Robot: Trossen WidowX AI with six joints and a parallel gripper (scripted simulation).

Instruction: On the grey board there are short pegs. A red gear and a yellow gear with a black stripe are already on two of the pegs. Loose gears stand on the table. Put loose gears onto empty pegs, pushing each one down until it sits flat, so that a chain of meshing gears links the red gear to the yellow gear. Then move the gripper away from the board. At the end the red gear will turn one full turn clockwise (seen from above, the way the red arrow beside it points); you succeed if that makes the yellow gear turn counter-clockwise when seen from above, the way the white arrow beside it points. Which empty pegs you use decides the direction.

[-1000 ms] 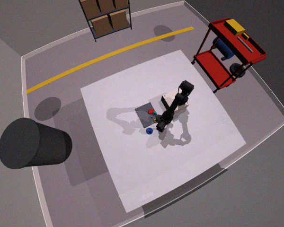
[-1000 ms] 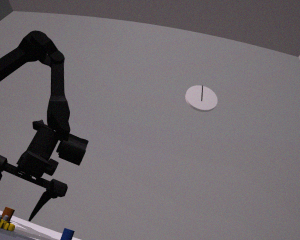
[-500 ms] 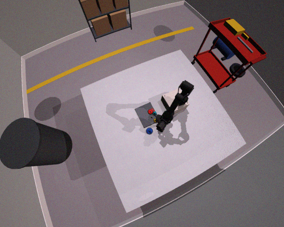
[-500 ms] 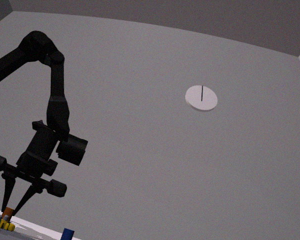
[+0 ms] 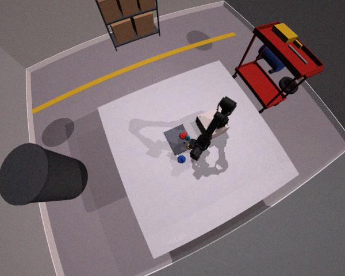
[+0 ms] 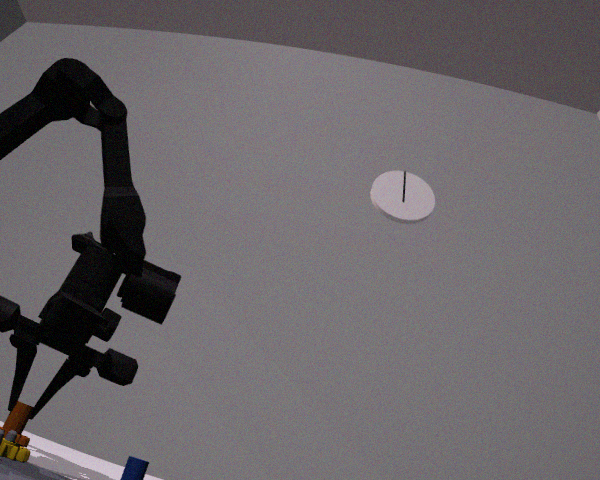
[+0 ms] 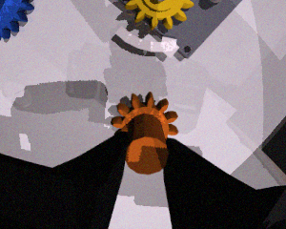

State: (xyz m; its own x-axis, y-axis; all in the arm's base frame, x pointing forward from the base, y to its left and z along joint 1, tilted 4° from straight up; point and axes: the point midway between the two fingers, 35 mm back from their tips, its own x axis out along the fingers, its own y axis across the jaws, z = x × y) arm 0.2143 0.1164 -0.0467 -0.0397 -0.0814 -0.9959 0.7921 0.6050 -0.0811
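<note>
Now: gripper tip 30 mm short of the teal gear, 130 mm to the left of it and 20 mm above it. From my gripper tip the other things lie so: yellow gear 50 mm ahead, 60 mm to the right, 20 mm below; then blue gear 140 mm ahead, 10 mm to the left, 30 mm below; then orange gear 10 mm below.
</note>
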